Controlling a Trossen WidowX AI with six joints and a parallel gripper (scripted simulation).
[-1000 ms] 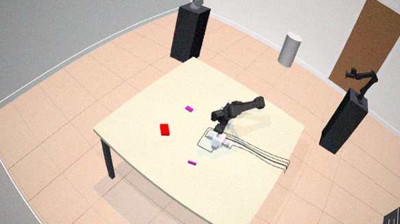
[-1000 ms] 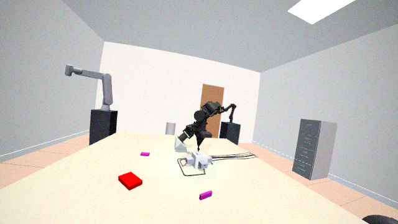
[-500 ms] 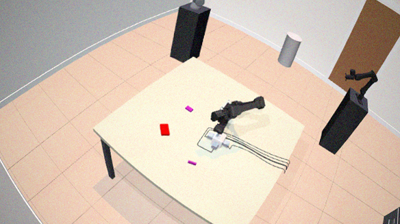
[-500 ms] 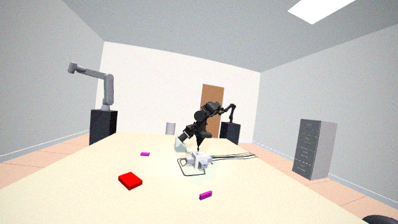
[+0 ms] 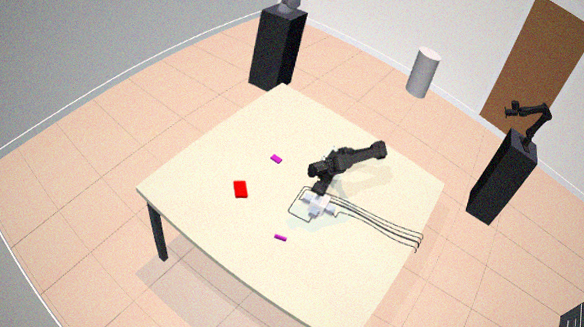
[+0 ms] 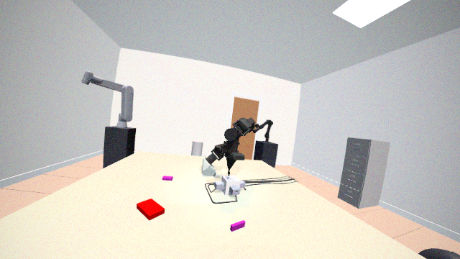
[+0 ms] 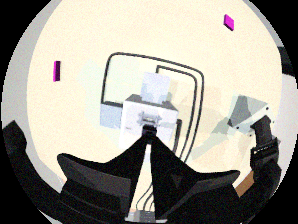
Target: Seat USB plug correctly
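The USB plug is 2 cm below my gripper tip. The rest, counted from my gripper tip: red block 15 cm ahead, 34 cm to the right, 12 cm below; magenta block 14 cm behind, 32 cm to the right, 12 cm below.
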